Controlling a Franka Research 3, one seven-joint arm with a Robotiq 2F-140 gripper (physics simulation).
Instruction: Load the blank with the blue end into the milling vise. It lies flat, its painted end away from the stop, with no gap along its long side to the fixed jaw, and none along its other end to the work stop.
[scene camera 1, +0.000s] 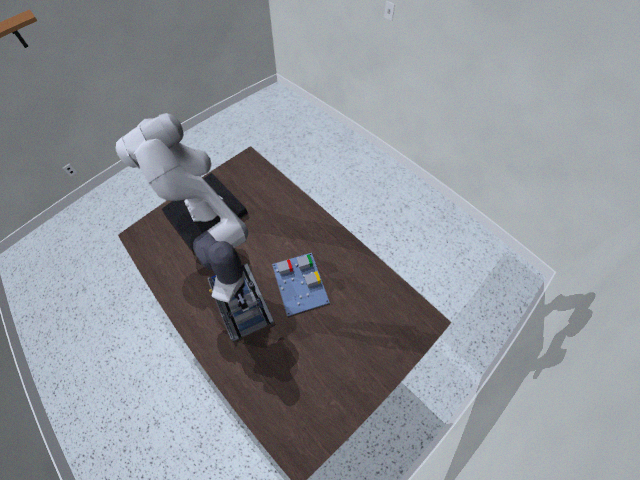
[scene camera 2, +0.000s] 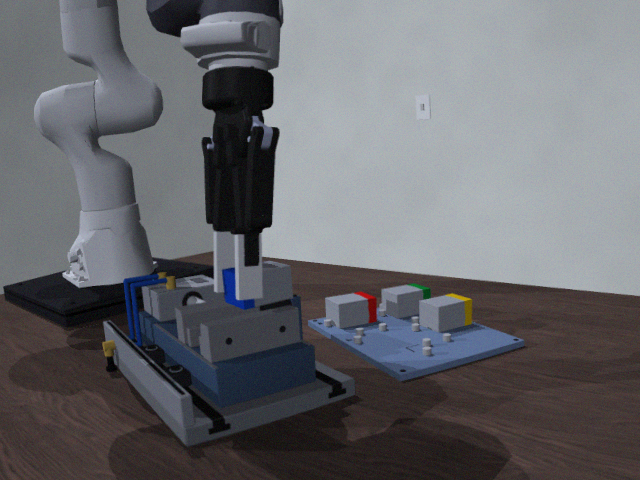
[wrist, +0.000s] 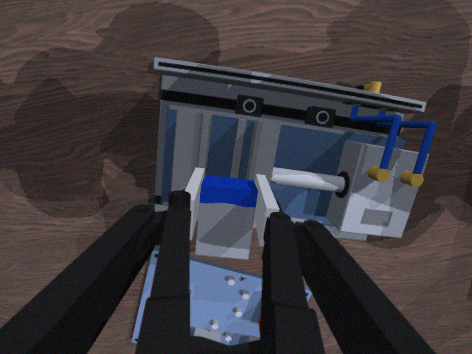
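My gripper (scene camera 2: 236, 292) (wrist: 228, 185) points down and is shut on the blue-ended blank, with a pale finger on each long side. The blank (scene camera 2: 277, 281) (wrist: 224, 229) is level; its blue end faces the vise's long side rail, its grey end the pallet side. It is low over the jaws of the milling vise (scene camera 2: 266, 376) (wrist: 305, 155). The near bolted jaw (scene camera 2: 253, 332) stands in front of it in scene camera 2; whether they touch I cannot tell. The work stop (scene camera 2: 297, 322) is a blue post at the pallet side, mostly hidden behind that jaw. In the wrist view the blank hides it.
A blue pallet (scene camera 1: 301, 298) (scene camera 2: 465, 345) (wrist: 210, 280) with white pegs lies beside the vise. It holds red-ended (scene camera 1: 283, 267) (scene camera 2: 347, 311), green-ended (scene camera 1: 303, 262) (scene camera 2: 400, 301) and yellow-ended (scene camera 1: 311, 280) (scene camera 2: 440, 314) blanks. Blue pipes (scene camera 2: 130, 310) (wrist: 392, 145) rise at the vise's cylinder end.
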